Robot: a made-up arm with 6 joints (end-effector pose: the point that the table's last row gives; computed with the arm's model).
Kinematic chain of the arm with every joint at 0, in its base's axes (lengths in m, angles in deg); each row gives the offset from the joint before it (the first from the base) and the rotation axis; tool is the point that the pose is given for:
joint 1: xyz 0 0 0.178 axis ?
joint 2: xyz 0 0.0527 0 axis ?
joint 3: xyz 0 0 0.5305 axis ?
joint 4: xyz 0 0 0.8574 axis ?
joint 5: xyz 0 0 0 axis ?
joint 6: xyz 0 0 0.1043 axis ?
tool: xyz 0 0 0
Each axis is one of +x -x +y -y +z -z.
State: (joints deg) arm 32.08 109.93 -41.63 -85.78 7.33 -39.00
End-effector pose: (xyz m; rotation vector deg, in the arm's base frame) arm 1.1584 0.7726 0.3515 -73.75 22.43 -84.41
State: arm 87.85 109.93 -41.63 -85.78 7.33 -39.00
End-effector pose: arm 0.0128 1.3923 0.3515 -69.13 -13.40 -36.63
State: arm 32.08 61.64 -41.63 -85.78 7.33 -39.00
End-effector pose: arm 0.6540 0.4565 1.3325 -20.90 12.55 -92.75
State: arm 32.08 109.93 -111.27 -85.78 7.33 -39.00
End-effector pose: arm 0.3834 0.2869 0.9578 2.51 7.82 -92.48
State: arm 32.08 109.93 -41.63 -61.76 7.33 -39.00
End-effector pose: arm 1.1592 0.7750 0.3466 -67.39 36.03 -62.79
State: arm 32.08 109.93 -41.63 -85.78 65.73 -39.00
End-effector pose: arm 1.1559 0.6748 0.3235 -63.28 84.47 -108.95
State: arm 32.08 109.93 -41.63 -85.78 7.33 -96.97
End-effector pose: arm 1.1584 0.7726 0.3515 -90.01 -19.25 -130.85
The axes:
joint 1: +z
joint 2: +y
joint 3: +y
joint 4: +z
joint 5: +y
joint 6: +z

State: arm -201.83 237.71 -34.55 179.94 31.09 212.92
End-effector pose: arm 0.6964 -0.3358 -0.9970 158.80 -82.13 -12.33
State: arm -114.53 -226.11 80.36 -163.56 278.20 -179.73
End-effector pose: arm 0.1536 0.1392 -0.8551 -73.97 -24.87 -106.38
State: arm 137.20 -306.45 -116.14 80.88 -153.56 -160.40
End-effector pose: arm 0.1824 -0.1782 0.8384 3.45 -142.12 -81.61
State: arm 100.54 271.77 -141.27 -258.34 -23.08 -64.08
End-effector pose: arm -0.0471 0.1838 -0.4311 -61.38 124.14 43.39
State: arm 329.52 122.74 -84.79 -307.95 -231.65 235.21
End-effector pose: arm 0.8983 -0.3927 0.4852 -130.08 56.85 -5.78
